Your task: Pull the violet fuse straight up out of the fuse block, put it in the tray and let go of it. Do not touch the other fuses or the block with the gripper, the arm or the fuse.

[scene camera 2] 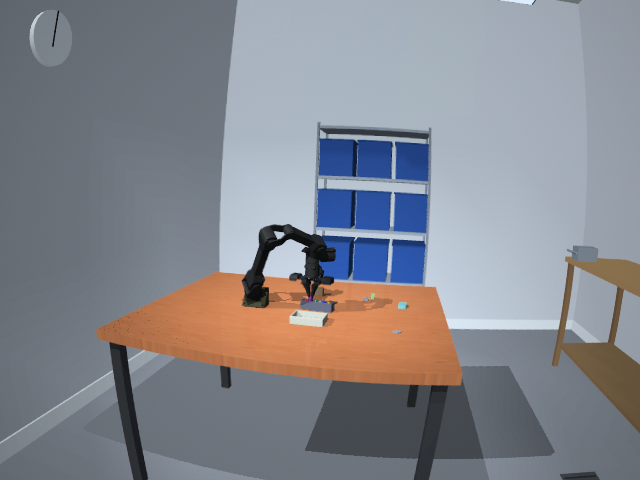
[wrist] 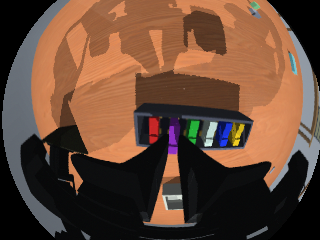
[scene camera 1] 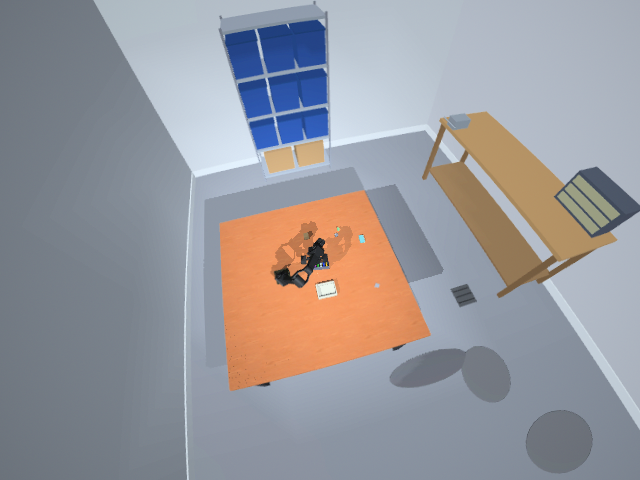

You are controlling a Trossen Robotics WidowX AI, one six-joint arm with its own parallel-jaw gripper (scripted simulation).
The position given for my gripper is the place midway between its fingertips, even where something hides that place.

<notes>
My gripper (scene camera 2: 310, 298) carries a violet fuse.
My gripper shows as well in the wrist view (wrist: 173, 138).
</notes>
